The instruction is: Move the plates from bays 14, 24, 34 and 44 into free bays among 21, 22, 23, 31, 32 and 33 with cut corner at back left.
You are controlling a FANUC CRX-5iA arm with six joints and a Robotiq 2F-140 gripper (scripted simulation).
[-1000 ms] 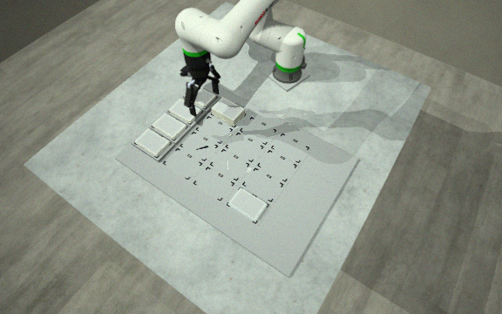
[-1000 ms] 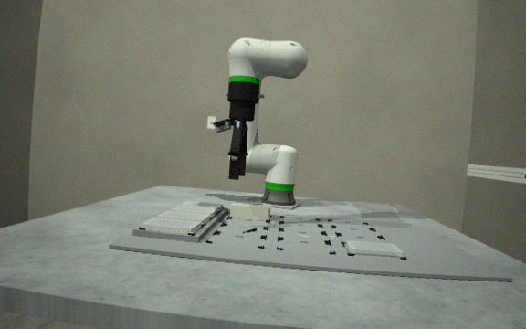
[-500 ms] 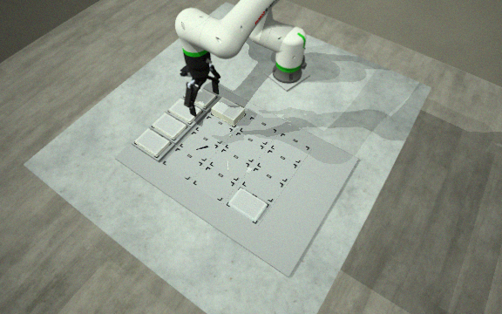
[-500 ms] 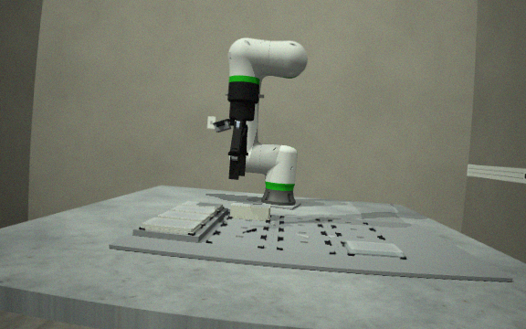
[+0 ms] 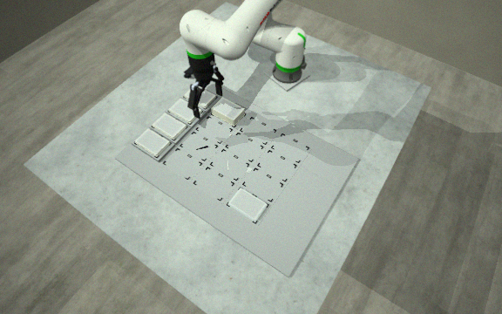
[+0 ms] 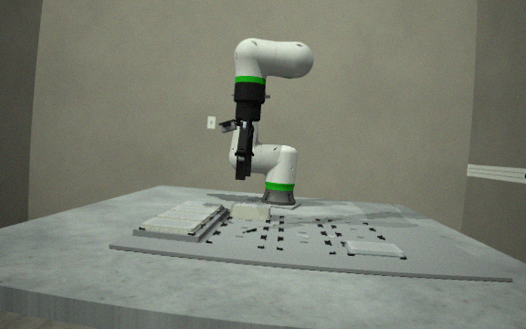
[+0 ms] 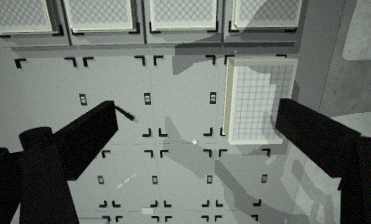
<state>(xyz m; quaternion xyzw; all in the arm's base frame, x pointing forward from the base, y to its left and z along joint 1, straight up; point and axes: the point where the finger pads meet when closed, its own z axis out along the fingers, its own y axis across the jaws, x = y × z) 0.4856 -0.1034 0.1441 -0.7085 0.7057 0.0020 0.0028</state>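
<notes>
My hand is 120 mm short of the white tip, 180 mm to the right of it and 140 mm above it. Round my hand: sealed deep-well block: 100 mm behind, 20 mm to the left, 120 mm below; then plate: 220 mm ahead, 350 mm to the left, 140 mm below; then thin black stick: 120 mm ahead, 40 mm to the left, 140 mm below.
</notes>
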